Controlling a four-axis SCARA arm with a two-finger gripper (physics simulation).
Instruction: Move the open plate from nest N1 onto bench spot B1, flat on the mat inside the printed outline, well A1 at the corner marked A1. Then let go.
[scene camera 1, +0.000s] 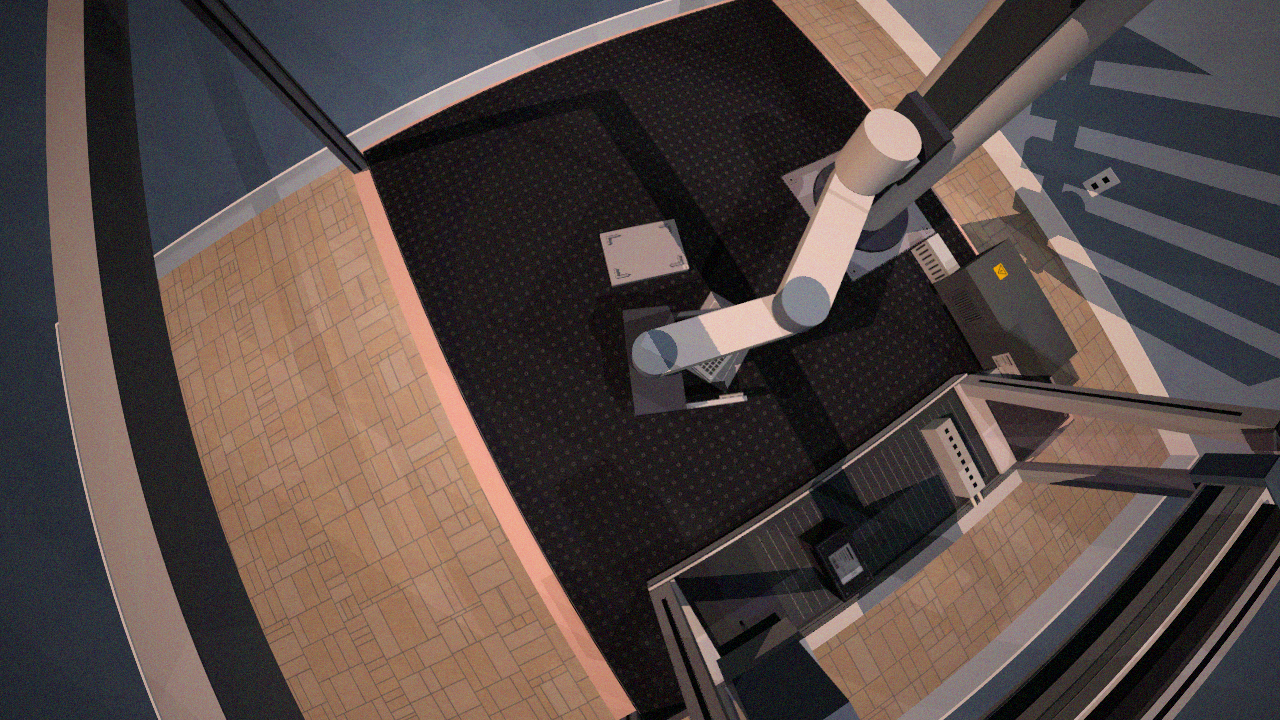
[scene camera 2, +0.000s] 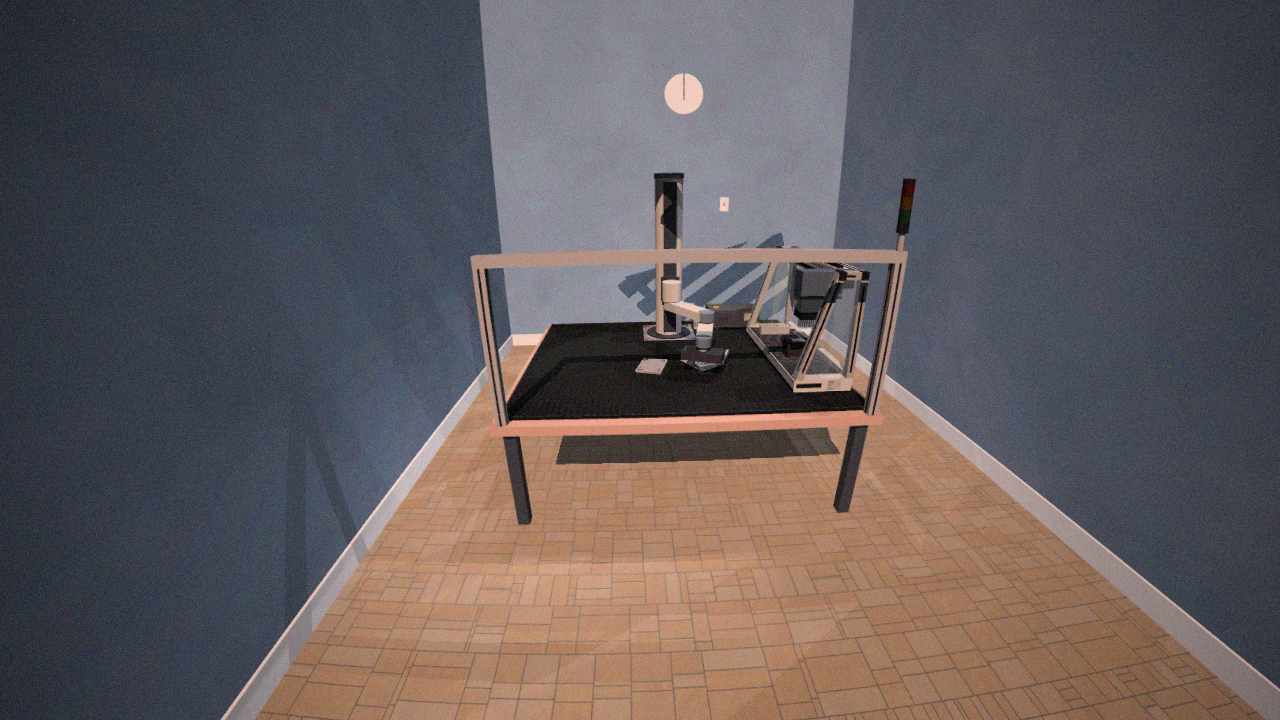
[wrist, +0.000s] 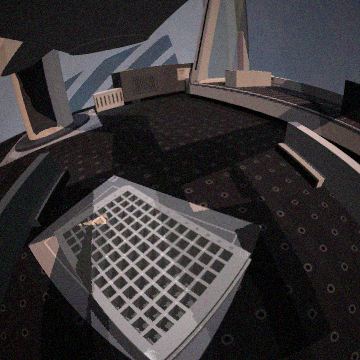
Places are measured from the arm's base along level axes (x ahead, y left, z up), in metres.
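Where they show: gripper, fingertip midpoint: (scene camera 1: 738, 353) (wrist: 172, 144); arm's base, link origin: (scene camera 2: 668, 334) (wrist: 52, 134).
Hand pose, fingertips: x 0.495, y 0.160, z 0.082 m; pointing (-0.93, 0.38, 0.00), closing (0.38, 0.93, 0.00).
Things, the pixels of their top centre, and the offset from my fingertips. "spot": a spot on its surface instead.
- open plate, top centre: (wrist: 133, 246) (scene camera 1: 714, 343) (scene camera 2: 701, 360) dx +0.015, dy -0.042, dz -0.053 m
- nest N1, surface spot: (wrist: 50, 254) (scene camera 1: 709, 307) spot: dx -0.020, dy -0.114, dz -0.067 m
- Bench spot B1, surface spot: (scene camera 1: 644, 252) (scene camera 2: 652, 364) spot: dx +0.039, dy -0.279, dz -0.057 m
- dark box, surface spot: (scene camera 1: 845, 565) spot: dx +0.037, dy +0.417, dz +0.051 m
- white block with dark holes, surface spot: (scene camera 1: 957, 458) spot: dx -0.282, dy +0.400, dz +0.025 m
- grey controller box, surface spot: (scene camera 1: 1009, 308) spot: dx -0.579, dy +0.216, dz +0.046 m
- slotted white block, surface spot: (scene camera 1: 933, 257) (wrist: 106, 94) spot: dx -0.540, dy +0.037, dz -0.022 m
The open plate (scene camera 1: 714, 365) (wrist: 150, 260), pale grey with a grid of square wells, lies in nest N1 (scene camera 1: 713, 300) (wrist: 50, 254), a grey holder whose rim shows around it. The arm covers part of both in scene camera 1. My gripper (scene camera 1: 709, 357) (scene camera 2: 704, 359) (wrist: 172, 144) is open and empty above the plate; its two fingers stand wide apart and are turned at an angle to the plate's sides. Bench spot B1 (scene camera 1: 644, 252) (scene camera 2: 651, 366) is a pale pad with printed corner marks, beside the nest. I cannot read which corner is A1.
A framed machine (scene camera 1: 1109, 399) (scene camera 2: 821, 385) stands at the right, with a dark box (scene camera 1: 845, 565) and a white block with dark holes (scene camera 1: 957, 458) inside. A grey controller box (scene camera 1: 1009, 308) (wrist: 152, 84) and a slotted white block (scene camera 1: 933, 257) (wrist: 108, 100) stand near the arm's column.
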